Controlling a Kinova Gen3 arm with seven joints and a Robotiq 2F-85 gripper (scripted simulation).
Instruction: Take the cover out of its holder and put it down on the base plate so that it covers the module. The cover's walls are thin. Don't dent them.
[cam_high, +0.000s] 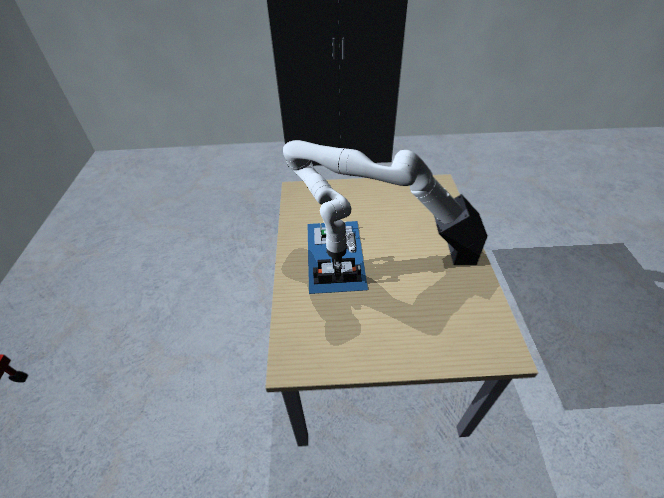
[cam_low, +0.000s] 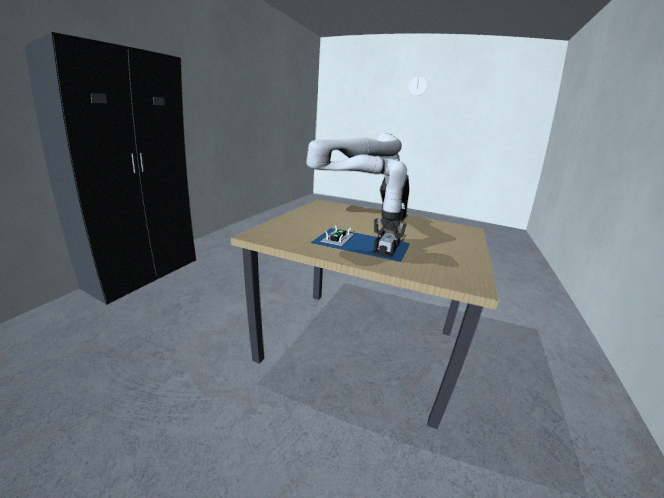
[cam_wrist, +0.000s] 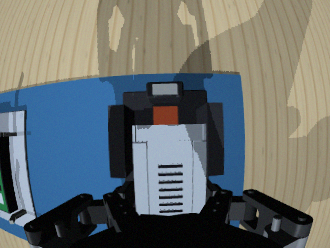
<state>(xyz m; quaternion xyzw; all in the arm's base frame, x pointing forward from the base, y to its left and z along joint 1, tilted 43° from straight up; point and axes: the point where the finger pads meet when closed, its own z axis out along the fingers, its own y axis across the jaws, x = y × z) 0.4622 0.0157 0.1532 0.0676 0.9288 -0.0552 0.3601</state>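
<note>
Right now the light grey cover is right at my hand.
</note>
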